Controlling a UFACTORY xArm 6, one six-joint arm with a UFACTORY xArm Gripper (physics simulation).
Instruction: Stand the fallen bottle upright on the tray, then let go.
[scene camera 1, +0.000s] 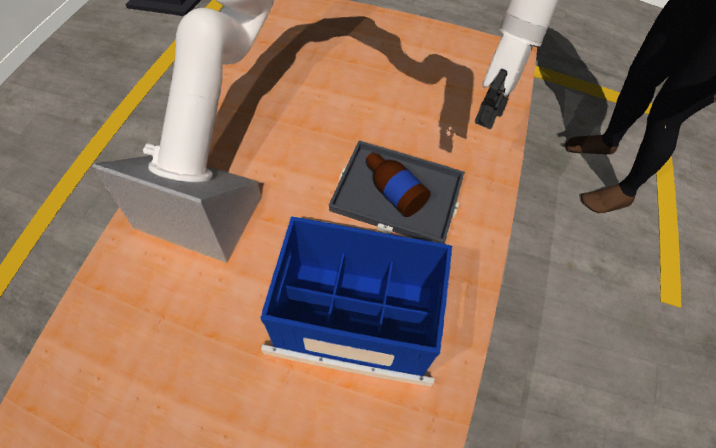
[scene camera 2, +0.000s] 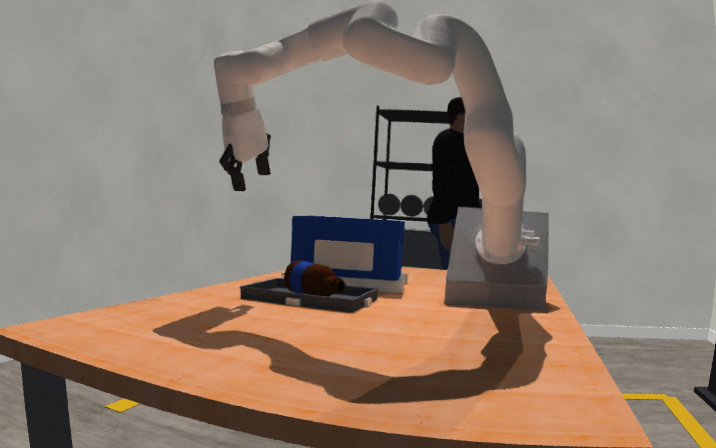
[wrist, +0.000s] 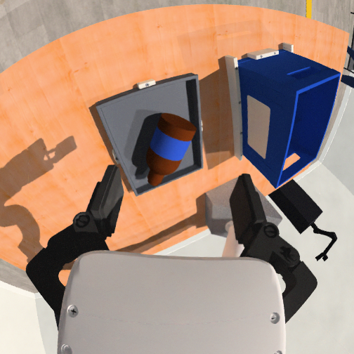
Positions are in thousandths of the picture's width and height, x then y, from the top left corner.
Note:
I see my gripper (scene camera 1: 682, 267), a brown bottle (scene camera 2: 422, 619) and a white strip (scene camera 1: 395, 789).
My gripper shows as well in scene camera 2 (scene camera 2: 353, 407) and in the wrist view (wrist: 504, 516).

